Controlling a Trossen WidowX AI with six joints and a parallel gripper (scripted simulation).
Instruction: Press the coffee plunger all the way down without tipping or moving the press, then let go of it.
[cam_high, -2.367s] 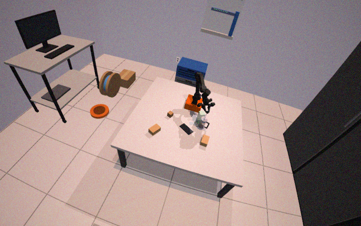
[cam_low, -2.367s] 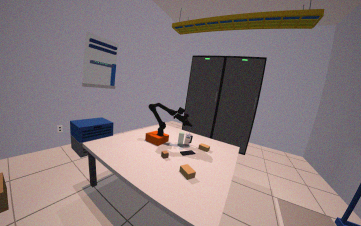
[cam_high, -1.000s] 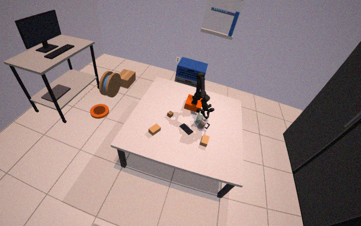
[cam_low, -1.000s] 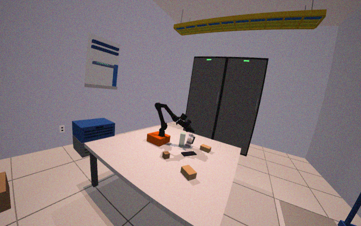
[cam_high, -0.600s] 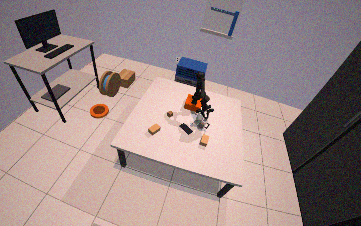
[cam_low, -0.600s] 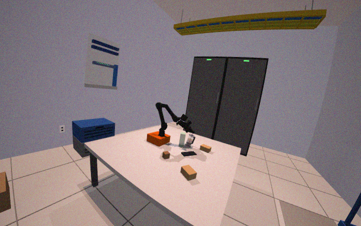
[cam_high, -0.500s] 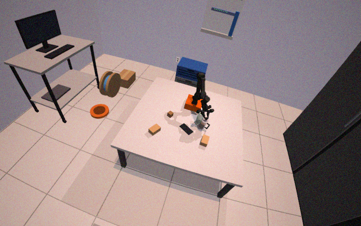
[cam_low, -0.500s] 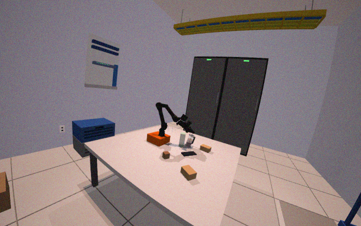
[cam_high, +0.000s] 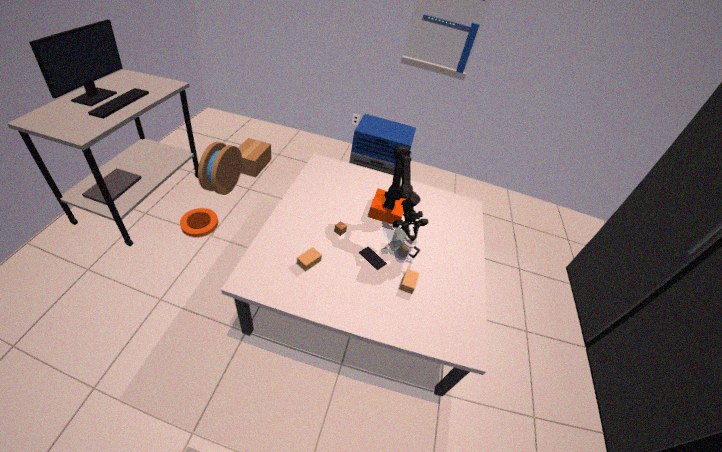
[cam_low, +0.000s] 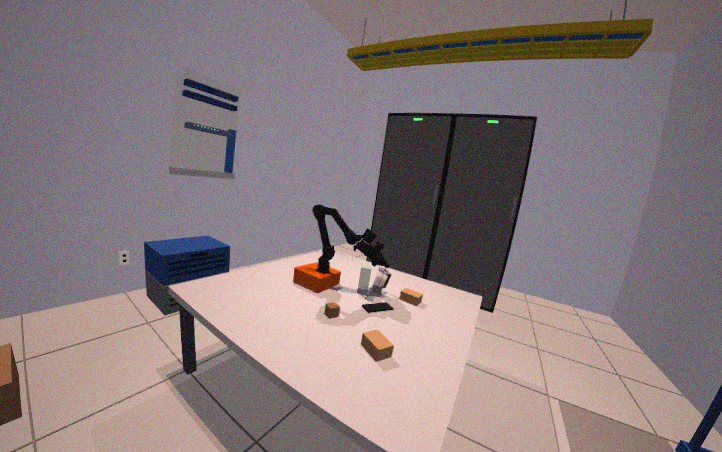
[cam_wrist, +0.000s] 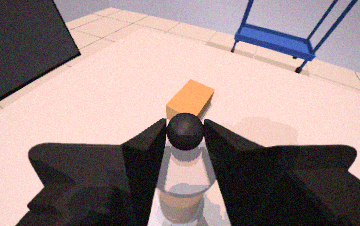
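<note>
My gripper tip is 2 cm past the glass coffee press and 9 cm above it. Also, from my gripper tip: black flat slab 6 cm ahead, 17 cm to the right, 17 cm below; pale green block 10 cm behind, 6 cm to the right, 10 cm below; small brown cube 5 cm behind, 40 cm to the right, 15 cm below.
</note>
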